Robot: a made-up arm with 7 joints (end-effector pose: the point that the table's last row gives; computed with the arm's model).
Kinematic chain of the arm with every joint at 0, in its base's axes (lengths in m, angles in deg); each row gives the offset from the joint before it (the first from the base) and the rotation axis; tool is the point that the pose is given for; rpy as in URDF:
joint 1: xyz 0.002 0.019 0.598 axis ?
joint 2: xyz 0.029 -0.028 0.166 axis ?
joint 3: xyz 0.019 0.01 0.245 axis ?
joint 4: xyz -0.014 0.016 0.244 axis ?
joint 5: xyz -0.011 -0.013 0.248 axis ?
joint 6: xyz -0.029 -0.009 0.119 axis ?
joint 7: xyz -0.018 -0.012 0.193 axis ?
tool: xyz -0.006 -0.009 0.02 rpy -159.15 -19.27 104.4
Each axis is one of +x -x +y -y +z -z.
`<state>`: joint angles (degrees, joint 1 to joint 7).
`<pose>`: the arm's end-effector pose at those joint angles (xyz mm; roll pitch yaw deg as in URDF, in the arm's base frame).
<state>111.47 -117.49 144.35 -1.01 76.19 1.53 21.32</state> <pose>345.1 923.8 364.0 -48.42 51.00 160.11</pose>
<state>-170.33 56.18 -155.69 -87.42 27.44 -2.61 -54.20</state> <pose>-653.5 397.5 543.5 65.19 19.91 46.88</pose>
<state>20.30 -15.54 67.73 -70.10 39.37 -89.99 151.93</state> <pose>70.6 441.8 1164.6 -39.68 36.06 106.25</pose>
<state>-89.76 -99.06 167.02 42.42 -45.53 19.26 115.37</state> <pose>110.6 -792.7 273.9 -17.50 21.75 41.06</pose>
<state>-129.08 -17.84 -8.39 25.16 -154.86 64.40 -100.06</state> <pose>72.7 -198.9 1707.6 140.09 -59.77 -177.04</pose>
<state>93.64 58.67 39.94 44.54 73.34 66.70 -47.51</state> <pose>-392.0 -767.2 1053.5 -98.45 30.73 -127.39</pose>
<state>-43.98 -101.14 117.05 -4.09 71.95 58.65 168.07</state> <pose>-702.5 -566.8 483.4 46.05 18.44 115.64</pose>
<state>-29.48 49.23 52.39 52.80 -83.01 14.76 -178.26</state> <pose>928.6 126.6 1079.3 126.29 58.59 -65.94</pose>
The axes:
joint 1: -z
joint 2: +y
joint 3: -z
joint 4: +y
joint 5: -z
joint 6: +y
joint 7: -z

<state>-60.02 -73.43 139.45 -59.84 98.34 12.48 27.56</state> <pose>-555.0 -312.8 1395.4 -115.33 8.45 -130.70</pose>
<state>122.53 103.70 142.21 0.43 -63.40 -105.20 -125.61</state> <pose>-248.2 -778.2 601.8 -63.21 -61.12 55.20</pose>
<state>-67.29 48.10 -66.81 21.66 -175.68 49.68 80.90</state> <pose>264.2 780.2 1434.2 165.34 0.52 -30.41</pose>
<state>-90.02 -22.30 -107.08 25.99 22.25 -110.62 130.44</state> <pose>130.6 -292.3 1521.5 39.66 -71.76 -22.52</pose>
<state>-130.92 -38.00 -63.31 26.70 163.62 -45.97 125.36</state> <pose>7.8 -508.0 1513.9 -83.40 -40.07 -55.15</pose>
